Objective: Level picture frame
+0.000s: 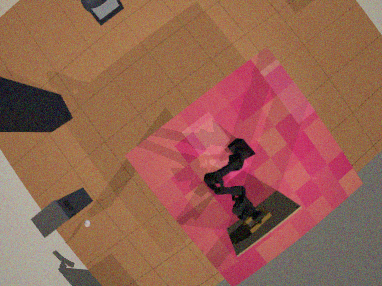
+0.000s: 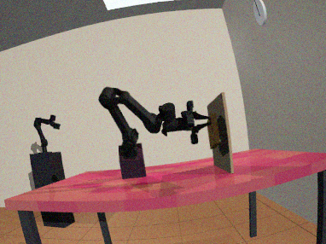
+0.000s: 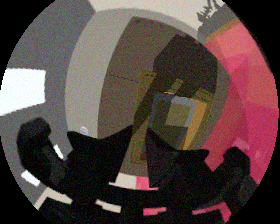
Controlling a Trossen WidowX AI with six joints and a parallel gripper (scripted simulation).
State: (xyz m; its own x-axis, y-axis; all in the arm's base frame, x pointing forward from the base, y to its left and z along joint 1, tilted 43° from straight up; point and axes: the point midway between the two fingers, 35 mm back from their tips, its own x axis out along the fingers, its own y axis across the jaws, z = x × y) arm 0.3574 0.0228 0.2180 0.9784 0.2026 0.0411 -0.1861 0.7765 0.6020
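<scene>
The picture frame lies 50 mm below my gripper tip, 10 mm to the right of it and 10 mm ahead of it. The rest, counted from my gripper tip: wall panel: 70 mm below, 20 mm ahead, 10 mm to the left.
</scene>
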